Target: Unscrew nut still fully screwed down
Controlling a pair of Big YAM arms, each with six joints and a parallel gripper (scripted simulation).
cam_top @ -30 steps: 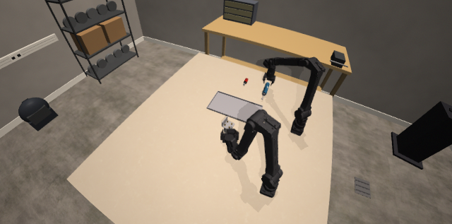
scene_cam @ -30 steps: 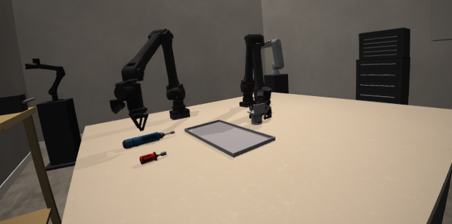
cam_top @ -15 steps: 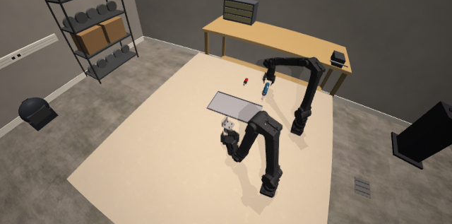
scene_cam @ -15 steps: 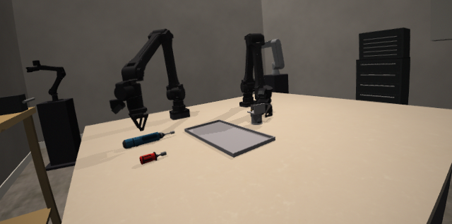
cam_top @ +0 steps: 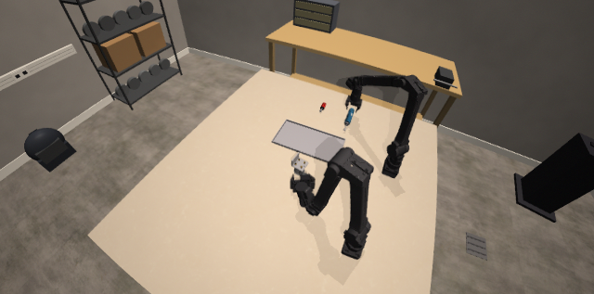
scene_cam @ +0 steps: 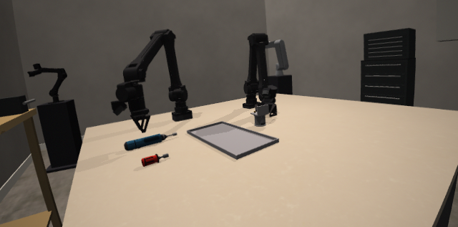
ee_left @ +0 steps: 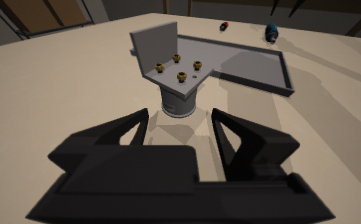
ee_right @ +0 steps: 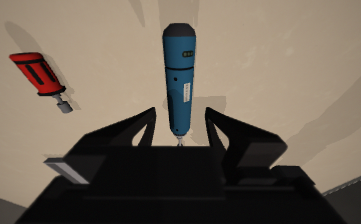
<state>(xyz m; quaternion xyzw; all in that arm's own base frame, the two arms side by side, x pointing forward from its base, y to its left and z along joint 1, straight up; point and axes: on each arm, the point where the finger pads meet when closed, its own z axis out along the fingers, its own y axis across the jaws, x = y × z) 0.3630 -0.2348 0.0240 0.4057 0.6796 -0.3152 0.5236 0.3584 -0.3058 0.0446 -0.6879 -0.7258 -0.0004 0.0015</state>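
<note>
Right now my left hand is 4 cm to the left of the joint module, 4 cm short of it and 1 cm above it. The rest, counted from my left hand: red-handled tool 59 cm to the right, 20 cm ahead, 2 cm below; then bracket 4 cm to the right, 4 cm ahead, 3 cm above; then grey tray 26 cm to the right, 11 cm ahead, 3 cm below.
</note>
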